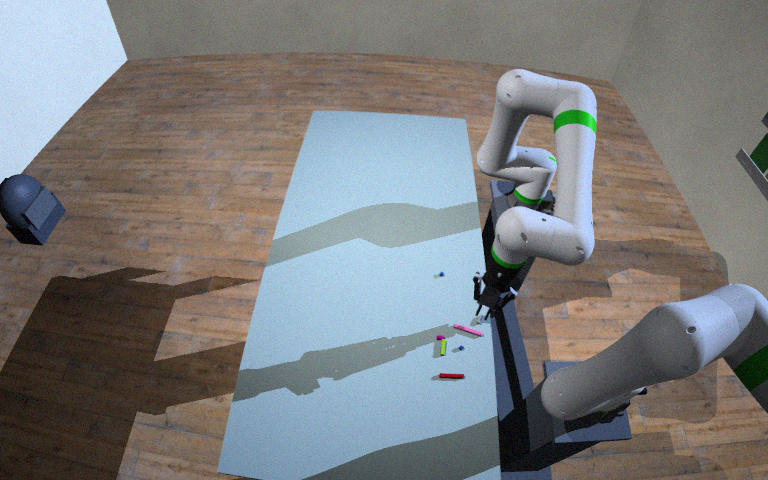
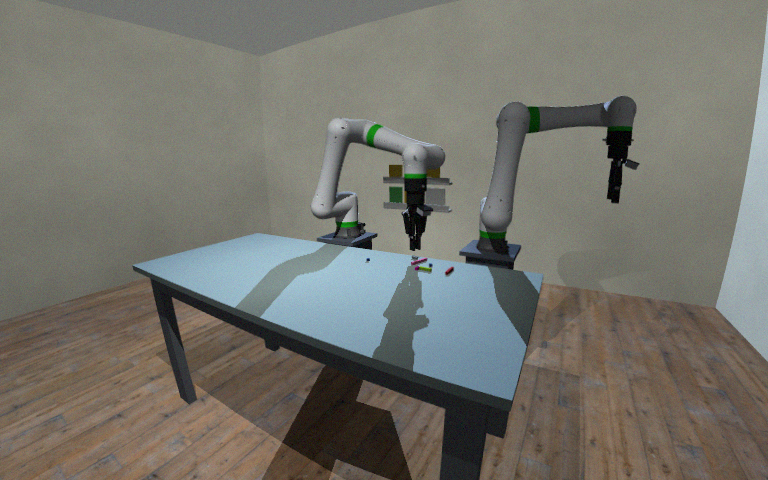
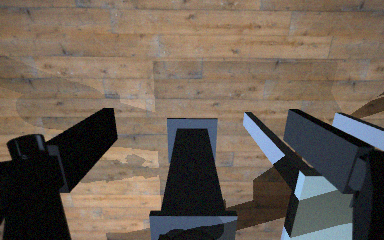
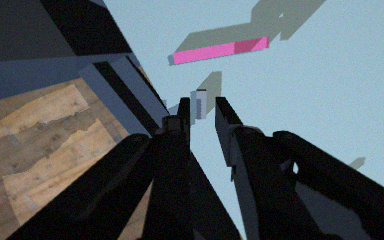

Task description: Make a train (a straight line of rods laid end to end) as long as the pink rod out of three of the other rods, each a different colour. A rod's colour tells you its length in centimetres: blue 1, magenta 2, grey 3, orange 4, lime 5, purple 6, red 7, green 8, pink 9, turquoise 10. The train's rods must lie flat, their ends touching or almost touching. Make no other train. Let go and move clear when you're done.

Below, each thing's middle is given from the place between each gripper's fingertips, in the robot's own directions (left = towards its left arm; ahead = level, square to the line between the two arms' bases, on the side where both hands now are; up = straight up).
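The pink rod [image 4: 260,43] is 27 cm below my left hand [image 2: 612,201], 28 cm ahead of it and 76 cm to the right of it.
Relative to my right hand [image 2: 415,249], the pink rod is 40 mm ahead of the hand, 30 mm to the left of it and 70 mm below it.
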